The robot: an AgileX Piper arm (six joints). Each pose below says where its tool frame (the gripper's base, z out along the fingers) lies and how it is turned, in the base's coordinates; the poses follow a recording.
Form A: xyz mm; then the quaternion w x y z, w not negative.
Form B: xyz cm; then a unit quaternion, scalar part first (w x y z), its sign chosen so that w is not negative. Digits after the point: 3 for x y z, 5 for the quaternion.
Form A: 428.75, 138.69, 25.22, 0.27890, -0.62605, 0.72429, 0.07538
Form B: 42.875, 13.869, 2.522, 0.27890, -0.62605, 0.72429, 0.07538
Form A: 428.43, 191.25, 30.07, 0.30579, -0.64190, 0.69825, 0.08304
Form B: 42.843, 19.125, 3.007, 0.30579, -0.64190, 0.69825, 0.08304
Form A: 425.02, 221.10, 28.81, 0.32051, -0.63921, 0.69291, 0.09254
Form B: 42.502, 22.110, 2.881, 0.32051, -0.63921, 0.69291, 0.09254
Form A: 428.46, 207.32, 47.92, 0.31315, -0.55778, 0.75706, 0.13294
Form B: 42.846, 20.732, 4.792, 0.31315, -0.55778, 0.75706, 0.13294
